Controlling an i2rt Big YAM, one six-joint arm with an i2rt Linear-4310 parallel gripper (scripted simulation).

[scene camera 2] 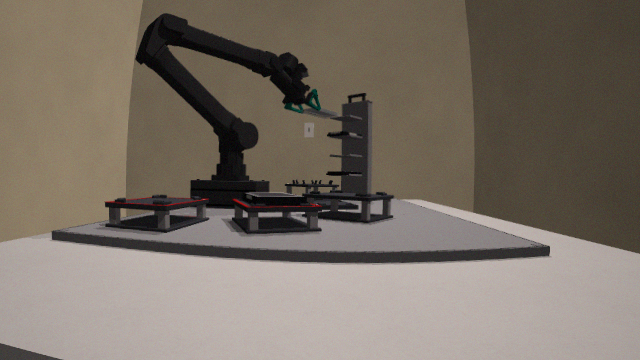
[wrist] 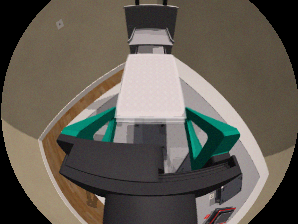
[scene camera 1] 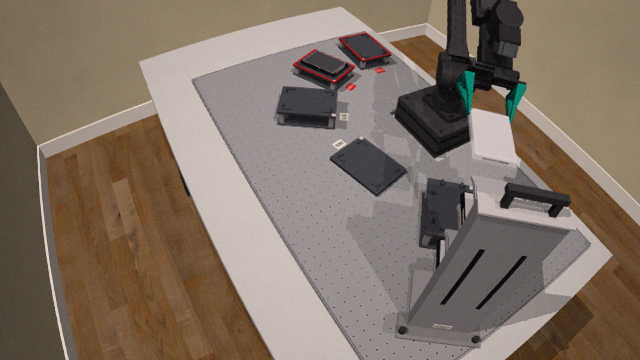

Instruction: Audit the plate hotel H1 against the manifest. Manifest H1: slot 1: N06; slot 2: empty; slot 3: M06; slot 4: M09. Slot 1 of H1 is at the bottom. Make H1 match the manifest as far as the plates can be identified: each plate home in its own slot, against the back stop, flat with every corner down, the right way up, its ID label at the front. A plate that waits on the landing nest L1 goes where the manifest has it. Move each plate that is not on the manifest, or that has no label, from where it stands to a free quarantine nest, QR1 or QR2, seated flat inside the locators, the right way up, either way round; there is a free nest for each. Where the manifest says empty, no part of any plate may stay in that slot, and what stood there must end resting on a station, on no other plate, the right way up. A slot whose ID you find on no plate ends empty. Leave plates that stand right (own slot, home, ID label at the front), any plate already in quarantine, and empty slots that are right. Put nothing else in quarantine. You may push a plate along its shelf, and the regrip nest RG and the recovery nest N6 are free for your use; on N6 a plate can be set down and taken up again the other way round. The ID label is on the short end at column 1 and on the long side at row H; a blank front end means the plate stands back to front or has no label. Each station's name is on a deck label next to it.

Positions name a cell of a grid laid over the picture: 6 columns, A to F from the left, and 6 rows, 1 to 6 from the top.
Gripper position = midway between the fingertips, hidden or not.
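White plate (scene camera 1: E3) (wrist: D3) visible. Plate hotel H1 (scene camera 1: E5) (scene camera 2: D4) visible. My gripper (scene camera 1: E2) (scene camera 2: C2) (wrist: D3) visible.
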